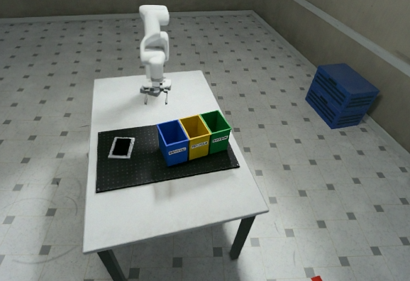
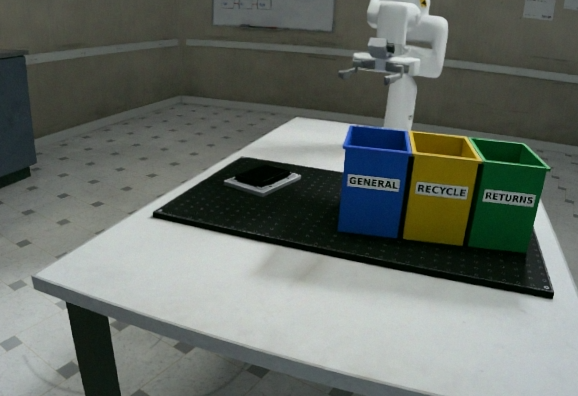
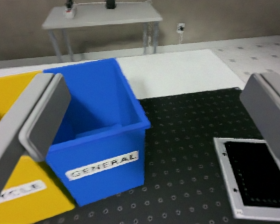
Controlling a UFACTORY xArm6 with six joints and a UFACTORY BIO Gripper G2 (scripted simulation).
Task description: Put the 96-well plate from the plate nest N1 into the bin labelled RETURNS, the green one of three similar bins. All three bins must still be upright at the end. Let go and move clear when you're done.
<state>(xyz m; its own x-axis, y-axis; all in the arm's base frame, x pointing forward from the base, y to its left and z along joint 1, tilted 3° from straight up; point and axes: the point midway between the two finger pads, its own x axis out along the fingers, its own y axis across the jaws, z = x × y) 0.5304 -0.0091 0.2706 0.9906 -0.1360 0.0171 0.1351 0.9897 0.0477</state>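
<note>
Now: hand 70 mm short of the black 96-well plate, 220 mm to the left of it and 260 mm above it. The rest, counted from my hand: blue general bin (150 mm ahead, 70 mm to the left, 190 mm below); yellow recycle bin (130 mm ahead, 200 mm to the left, 190 mm below); plate nest N1 (70 mm ahead, 220 mm to the right, 270 mm below).
</note>
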